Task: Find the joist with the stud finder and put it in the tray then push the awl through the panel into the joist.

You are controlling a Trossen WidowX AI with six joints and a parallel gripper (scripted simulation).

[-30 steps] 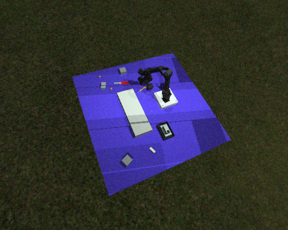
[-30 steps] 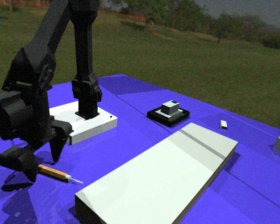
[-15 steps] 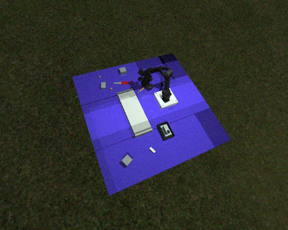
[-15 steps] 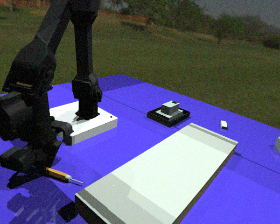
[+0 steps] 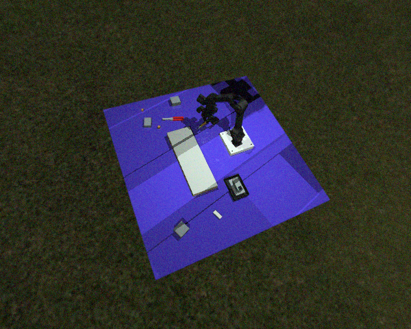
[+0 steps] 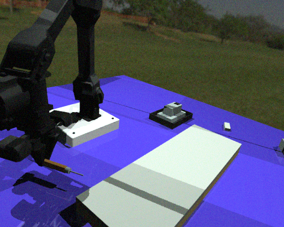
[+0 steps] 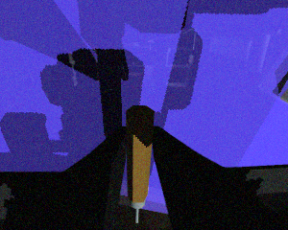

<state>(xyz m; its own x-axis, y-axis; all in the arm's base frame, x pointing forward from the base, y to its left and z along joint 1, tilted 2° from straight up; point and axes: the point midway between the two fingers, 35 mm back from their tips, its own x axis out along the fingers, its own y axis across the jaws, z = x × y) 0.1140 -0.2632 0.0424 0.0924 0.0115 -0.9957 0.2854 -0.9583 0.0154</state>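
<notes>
My gripper tip is 50 mm short of the awl and 20 mm to the right of it. Round my gripper tip: small white block: 290 mm ahead, 660 mm to the left, 30 mm below; then tray: 80 mm ahead, 560 mm to the left, 20 mm below; then stud finder: 80 mm ahead, 570 mm to the left, 10 mm above.
</notes>
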